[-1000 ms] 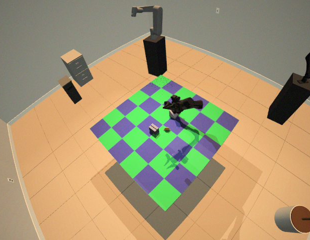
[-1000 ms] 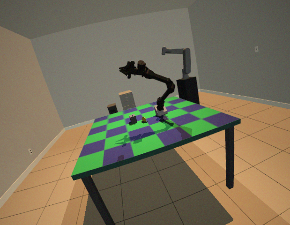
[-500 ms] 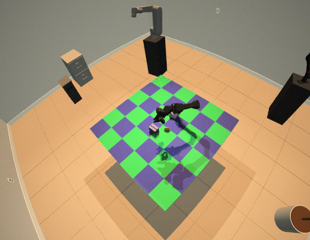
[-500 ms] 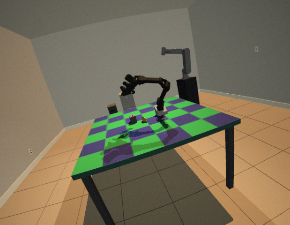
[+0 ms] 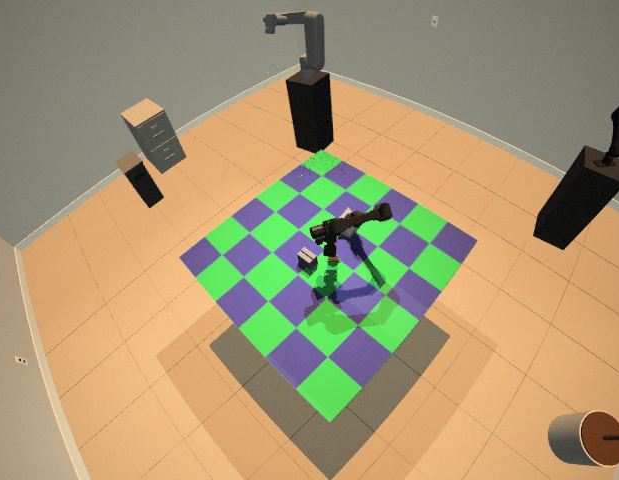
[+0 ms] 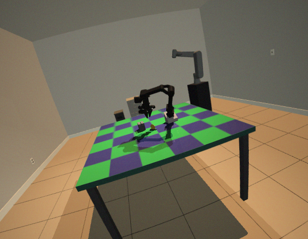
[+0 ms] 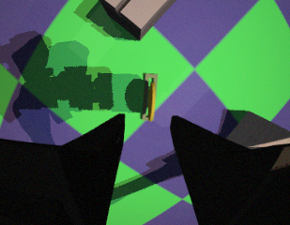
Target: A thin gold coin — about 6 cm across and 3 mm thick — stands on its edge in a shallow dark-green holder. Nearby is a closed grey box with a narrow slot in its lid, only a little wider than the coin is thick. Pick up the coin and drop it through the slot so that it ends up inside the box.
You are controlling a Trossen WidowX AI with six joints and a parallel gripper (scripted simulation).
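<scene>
Right now my gripper tip is 100 mm above the gold coin and 20 mm past it.
</scene>
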